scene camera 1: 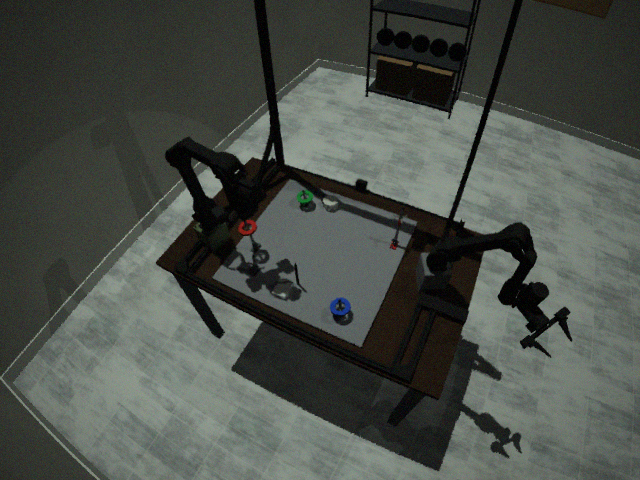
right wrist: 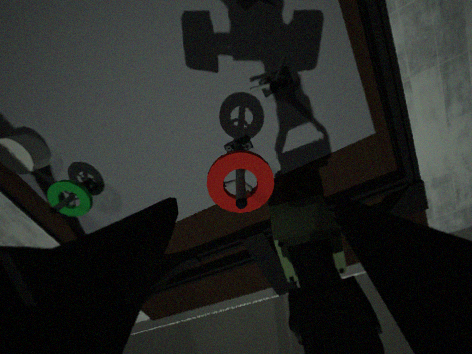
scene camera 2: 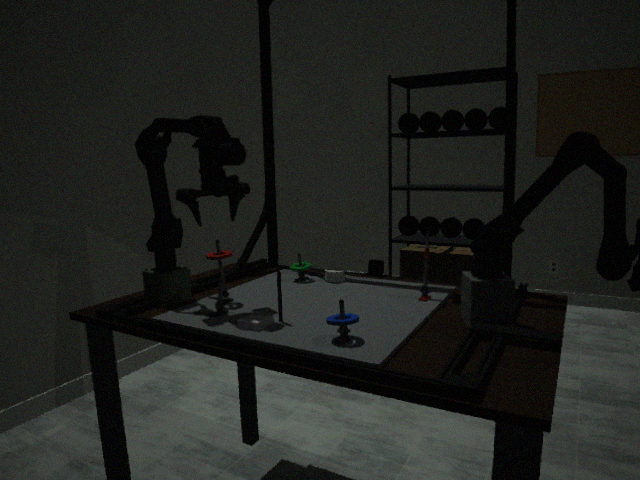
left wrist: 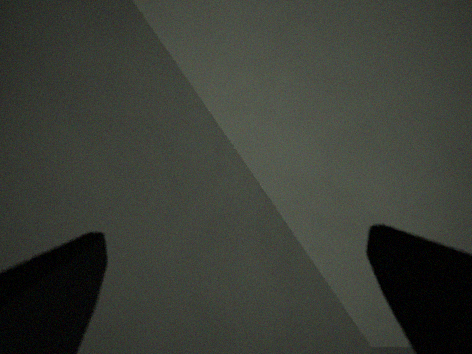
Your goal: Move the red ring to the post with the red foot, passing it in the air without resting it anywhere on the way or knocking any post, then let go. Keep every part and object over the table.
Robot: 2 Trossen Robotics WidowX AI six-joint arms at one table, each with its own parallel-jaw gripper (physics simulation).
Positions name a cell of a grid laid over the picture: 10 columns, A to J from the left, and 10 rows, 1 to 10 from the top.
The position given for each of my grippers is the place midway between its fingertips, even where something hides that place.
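There's a red ring (right wrist: F5), and that red ring is out of frame in the left wrist view. I can see a green ring (right wrist: B6) too, though in the left wrist view the green ring is out of frame. As for my left gripper (scene camera 1: I8), (left wrist: F7), I can see it, and I can see my right gripper as well (scene camera 2: D5), (scene camera 1: D5), (right wrist: F6).
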